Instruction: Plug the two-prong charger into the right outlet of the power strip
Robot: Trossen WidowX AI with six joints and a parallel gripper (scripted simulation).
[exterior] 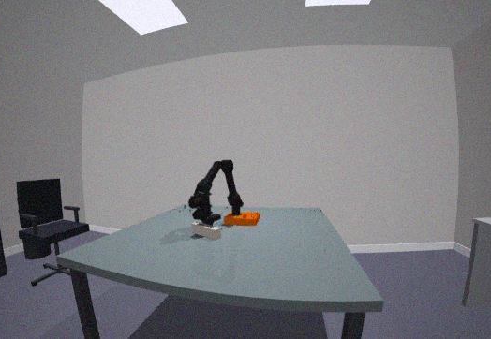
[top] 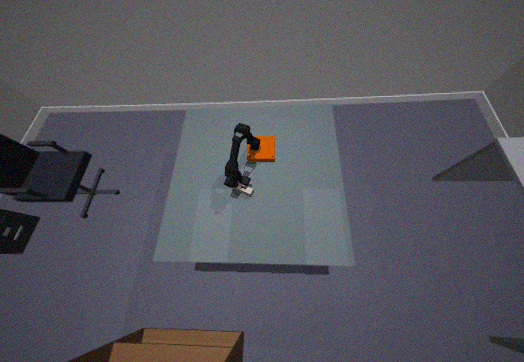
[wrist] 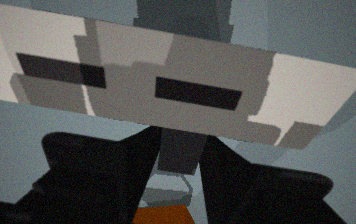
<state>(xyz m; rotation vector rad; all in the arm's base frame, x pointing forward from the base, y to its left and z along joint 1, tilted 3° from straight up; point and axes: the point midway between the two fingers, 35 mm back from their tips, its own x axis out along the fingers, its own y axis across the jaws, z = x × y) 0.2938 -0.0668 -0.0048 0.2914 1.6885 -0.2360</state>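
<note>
My gripper tip is 20 mm short of the black two-prong charger, 10 mm to the left of it and 10 mm below it.
</note>
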